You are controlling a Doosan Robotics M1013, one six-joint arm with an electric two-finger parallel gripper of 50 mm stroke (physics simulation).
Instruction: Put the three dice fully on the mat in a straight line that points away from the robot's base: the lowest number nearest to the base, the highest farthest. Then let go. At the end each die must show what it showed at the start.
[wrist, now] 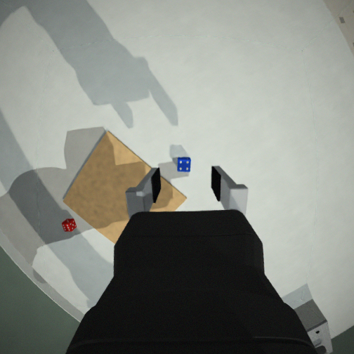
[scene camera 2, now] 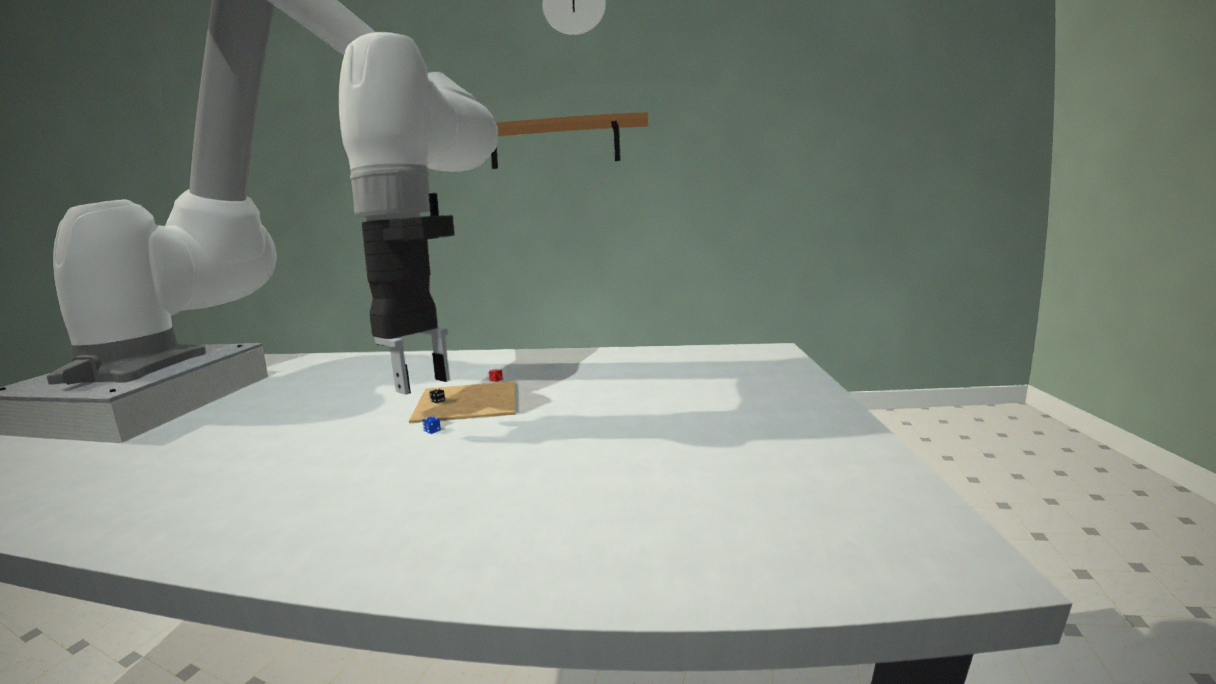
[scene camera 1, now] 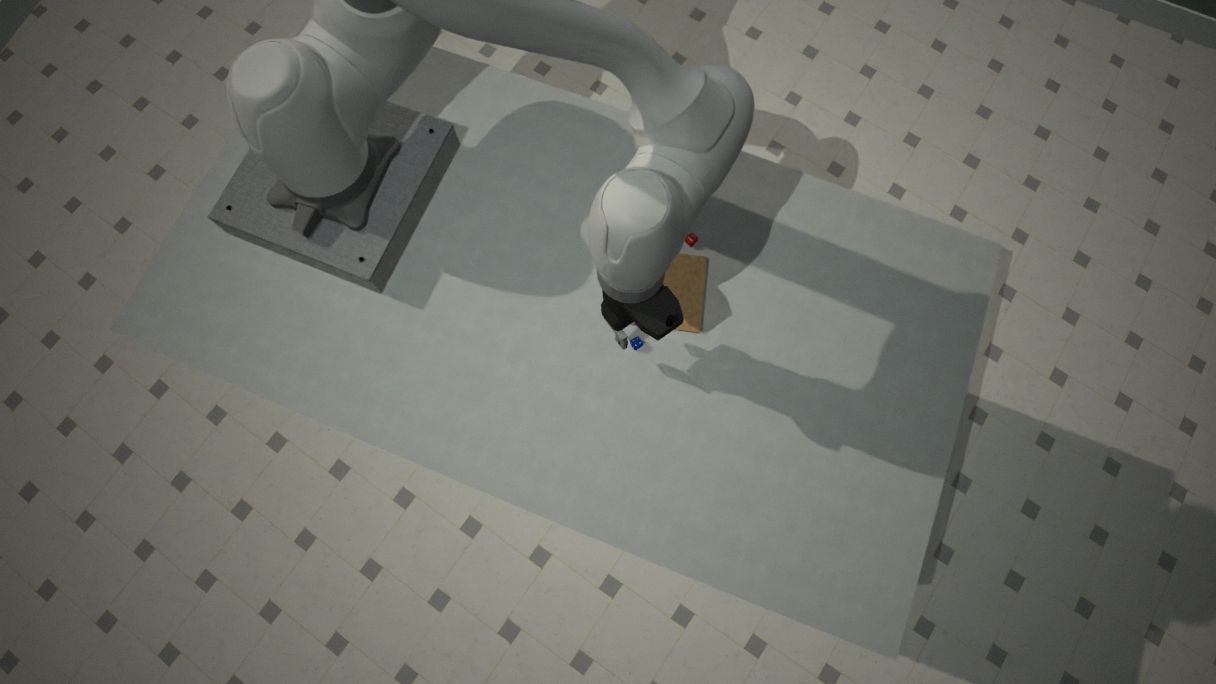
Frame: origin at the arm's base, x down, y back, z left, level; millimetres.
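Where they show: gripper, between the fingertips: (scene camera 2: pixel 423 386) (scene camera 1: pixel 635 333); arm's base, origin of its link: (scene camera 2: pixel 131 367) (scene camera 1: pixel 335 173).
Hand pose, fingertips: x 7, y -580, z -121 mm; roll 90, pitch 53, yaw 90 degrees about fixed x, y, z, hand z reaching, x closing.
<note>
Each offset is from my fingertips to the top centre of the thing. Level surfaces: height alone.
The blue die @[dx +42, dy -4, dz -1 mm] (scene camera 1: pixel 636 343) (scene camera 2: pixel 431 424) (wrist: pixel 184 164) lies on the table beside the tan mat @[dx +54, dy -20, dz +107 mm] (scene camera 1: pixel 694 293) (scene camera 2: pixel 488 401) (wrist: pixel 92 187), with four pips up in the wrist view. The black die @[dx +38, dy +21, dz +101 mm] (scene camera 2: pixel 437 396) stands on the mat near its base-side edge; the gripper hides it in the other views. The red die @[dx +42, dy -42, dz +210 mm] (scene camera 1: pixel 691 239) (scene camera 2: pixel 495 375) (wrist: pixel 69 225) lies on the table beyond the mat's other side; its top number is too small to read surely. My gripper (scene camera 2: pixel 422 384) (wrist: pixel 185 177) is wide open and empty, above the table near the mat's base-side edge. The arm mostly hides it in scene camera 1.
The robot's base stands on a grey block (scene camera 1: pixel 318 249) (scene camera 2: pixel 191 387) (wrist: pixel 312 315) at one end of the white table @[dx +58 mm] (scene camera 1: pixel 510 425) (scene camera 2: pixel 637 518) (wrist: pixel 260 100). A wooden wall rail (scene camera 2: pixel 569 124) is on the green wall behind. Arm shadows fall across the mat and table.
</note>
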